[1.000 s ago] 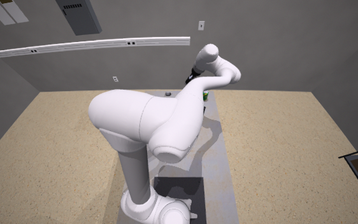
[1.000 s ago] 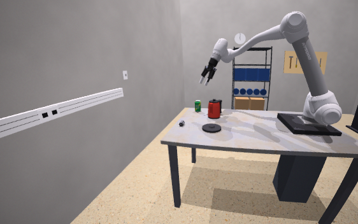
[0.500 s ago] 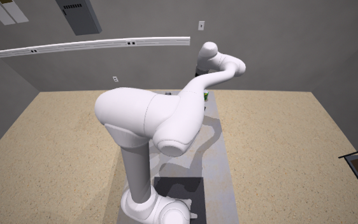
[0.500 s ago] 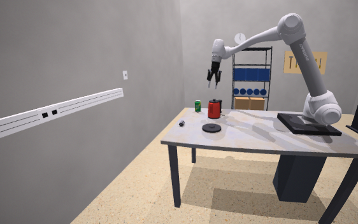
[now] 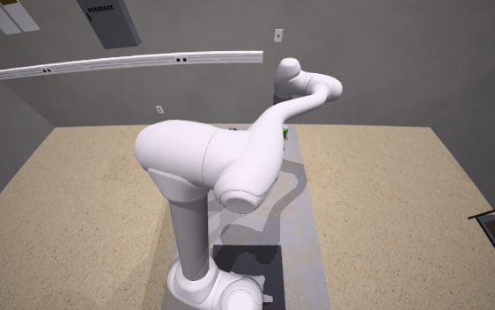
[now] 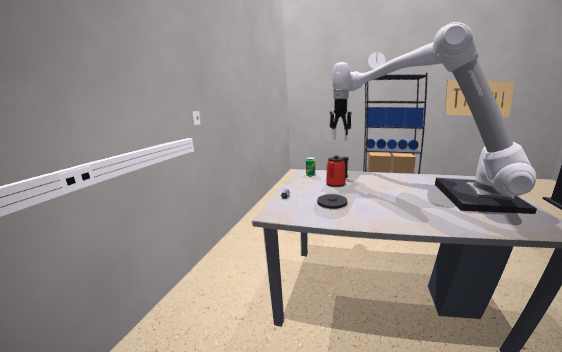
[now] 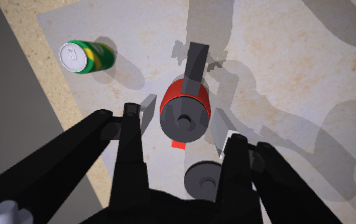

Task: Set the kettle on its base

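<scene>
The red kettle lies 210 mm below my hand and 20 mm to the left of it. From my hand the other things lie so: small dark object: 310 mm to the left, 280 mm below, 240 mm ahead; green can: 230 mm below, 210 mm ahead, 90 mm to the right; round black base: 330 mm to the left, 280 mm below, 20 mm behind.
</scene>
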